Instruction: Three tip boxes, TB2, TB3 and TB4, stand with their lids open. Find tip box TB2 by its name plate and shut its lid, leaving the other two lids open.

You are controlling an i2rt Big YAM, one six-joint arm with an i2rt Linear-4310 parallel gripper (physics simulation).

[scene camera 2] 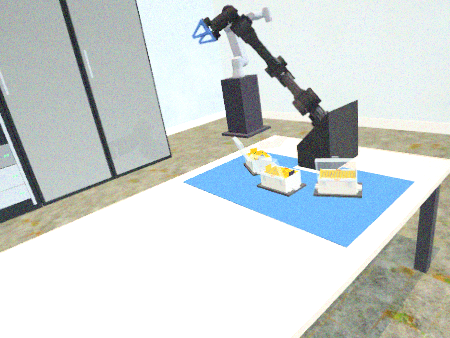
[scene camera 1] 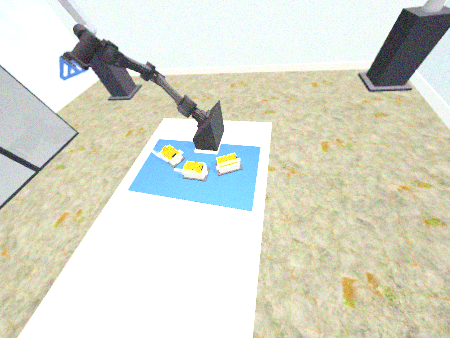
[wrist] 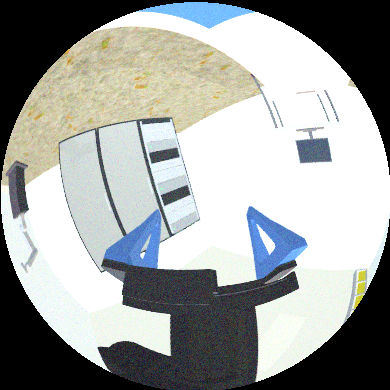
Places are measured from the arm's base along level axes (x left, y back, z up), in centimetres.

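Where they show: gripper, fingertip midpoint: (scene camera 2: 195,40) (scene camera 1: 65,77) (wrist: 204,212); arm's base at its link origin: (scene camera 2: 326,125) (scene camera 1: 204,119).
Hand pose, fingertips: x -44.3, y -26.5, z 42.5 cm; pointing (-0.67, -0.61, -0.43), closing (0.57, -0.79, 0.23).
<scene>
Things, the pixels of their top centre, and the offset from my fingertips. "*": a spot on its surface instead. Level surfaces: height alone.
- blue mat at its surface level: dz -56.7 cm
- left tip box at a spot on its surface: (scene camera 2: 258,161) * dx +41.0, dy -15.7, dz -43.9 cm
- middle tip box at a spot on its surface: (scene camera 2: 281,179) * dx +48.8, dy -13.9, dz -50.1 cm
- right tip box at a spot on its surface: (scene camera 2: 338,181) * dx +65.9, dy -6.7, dz -50.4 cm
- white table at its surface level: dz -57.0 cm
Three tip boxes with yellow tips stand on the blue mat (scene camera 1: 200,196) (scene camera 2: 345,225), lids open. In scene camera 2, the left tip box (scene camera 1: 171,154) (scene camera 2: 258,161) has its lid leaning back to the left. The middle tip box (scene camera 1: 195,170) (scene camera 2: 281,179) stands nearer the front, its lid open toward the left. The right tip box (scene camera 1: 228,164) (scene camera 2: 338,182) has its clear lid upright at the back. No name plate can be read, so I cannot tell which is TB2. My gripper (wrist: 204,212) is open and empty, blue fingers wide apart, high up and left of the mat, away from the boxes.
The arm's black base (scene camera 1: 210,131) (scene camera 2: 330,140) stands at the mat's back edge, close behind the boxes. A grey cabinet (scene camera 1: 30,120) (scene camera 2: 115,90) (wrist: 125,175) stands left of the white table (scene camera 1: 165,260) (scene camera 2: 150,260). A black pedestal (scene camera 2: 242,105) with a pale arm stands behind.
</scene>
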